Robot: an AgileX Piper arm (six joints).
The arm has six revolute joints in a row. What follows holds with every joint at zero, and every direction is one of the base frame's. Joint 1 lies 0.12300 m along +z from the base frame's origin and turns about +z. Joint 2 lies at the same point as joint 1 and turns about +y. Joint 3 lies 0.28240 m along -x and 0.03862 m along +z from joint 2 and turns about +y. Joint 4 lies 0.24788 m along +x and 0.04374 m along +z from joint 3 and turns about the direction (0.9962, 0, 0.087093). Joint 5 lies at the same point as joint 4 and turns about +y. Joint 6 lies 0.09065 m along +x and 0.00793 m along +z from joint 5 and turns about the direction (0.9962, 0, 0.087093). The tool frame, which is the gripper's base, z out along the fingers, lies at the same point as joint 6; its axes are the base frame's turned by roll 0.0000, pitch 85.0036 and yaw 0.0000 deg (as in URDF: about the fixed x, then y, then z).
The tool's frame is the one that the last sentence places.
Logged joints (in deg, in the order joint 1, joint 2, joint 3, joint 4, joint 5, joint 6), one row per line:
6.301 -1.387 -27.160 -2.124 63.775 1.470
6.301 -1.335 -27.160 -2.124 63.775 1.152
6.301 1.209 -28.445 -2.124 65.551 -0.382
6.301 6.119 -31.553 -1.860 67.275 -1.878
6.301 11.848 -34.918 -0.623 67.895 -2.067
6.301 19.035 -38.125 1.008 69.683 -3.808
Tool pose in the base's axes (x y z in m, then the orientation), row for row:
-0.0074 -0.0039 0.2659 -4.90 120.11 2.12
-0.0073 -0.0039 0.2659 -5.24 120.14 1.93
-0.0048 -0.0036 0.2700 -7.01 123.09 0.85
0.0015 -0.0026 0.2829 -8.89 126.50 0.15
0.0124 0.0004 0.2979 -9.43 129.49 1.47
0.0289 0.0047 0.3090 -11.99 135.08 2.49
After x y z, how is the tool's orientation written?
As a rotation vector, in degrees.
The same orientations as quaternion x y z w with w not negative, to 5 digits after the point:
-0.03534 0.86617 0.01529 0.49827
-0.03778 0.86626 0.01392 0.49796
-0.05004 0.87859 0.00607 0.47491
-0.06269 0.89200 0.00106 0.44766
-0.06578 0.90327 0.01025 0.42387
-0.08186 0.92220 0.01700 0.37757

